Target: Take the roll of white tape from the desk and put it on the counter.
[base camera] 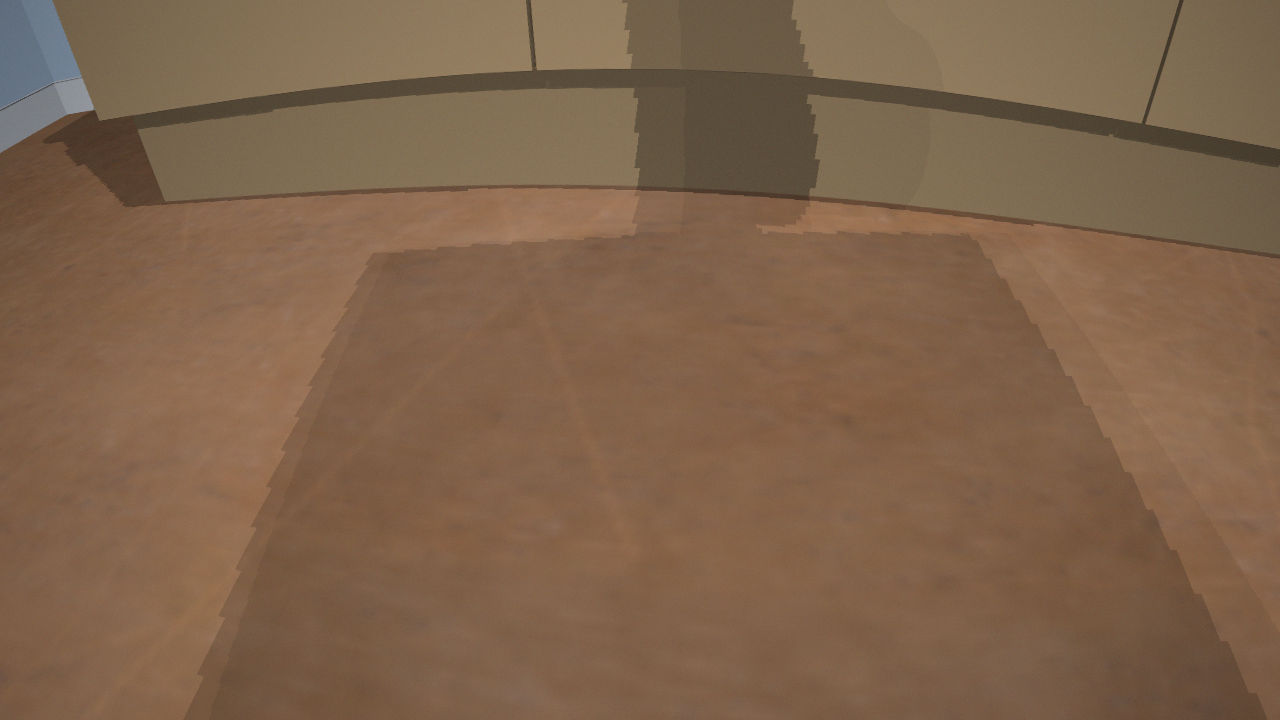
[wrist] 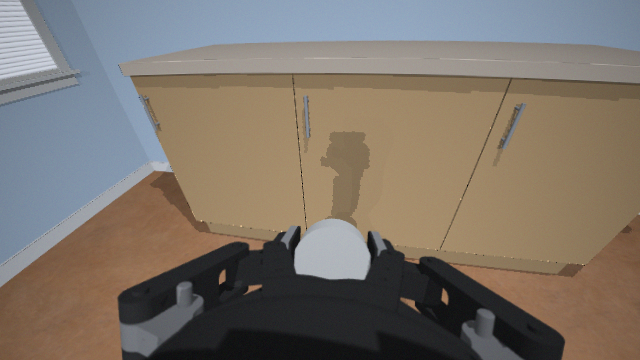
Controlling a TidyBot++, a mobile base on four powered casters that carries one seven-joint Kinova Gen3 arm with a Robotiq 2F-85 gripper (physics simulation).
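Frame: origin at the arm's base, x back, y left, z down, level; centimetres.
Where they show: gripper, between the fingertips: [wrist: 333,241].
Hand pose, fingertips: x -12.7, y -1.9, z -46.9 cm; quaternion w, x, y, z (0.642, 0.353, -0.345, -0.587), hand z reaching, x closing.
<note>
After its pixels a point has its place.
The roll of white tape [wrist: 332,251] @(z -48.3, x -10.7, y -1.8 cm) shows in the wrist view as a white disc, low and near the middle, between the two fingertips. My gripper [wrist: 333,241] @(z -46.9, x -12.7, y -1.9 cm) is shut on it, with a grey pad at either side of the roll. The counter [wrist: 350,67] @(z -49.0, x -70.5, y -8.0 cm) runs across the upper part of the wrist view, with a light grey-brown top over tan cabinet doors. The roll is in front of the counter and apart from it. In the base camera view, the lower front of the counter [base camera: 358,143] @(z 33.5, x -84.8, y 31.7 cm) shows. The desk does not show.
The cabinet doors carry upright metal handles [wrist: 307,117] [wrist: 512,126]. A blue wall [wrist: 350,20] @(z -59.7, x -132.9, y -13.0 cm) stands behind the counter. Another wall with a blind-covered window [wrist: 25,40] @(z -60.6, x -126.1, y 151.5 cm) is at the left. Brown floor [base camera: 626,447] @(z 39.6, x -42.6, y 1.2 cm) lies before the cabinets, with the robot's shadow on it.
</note>
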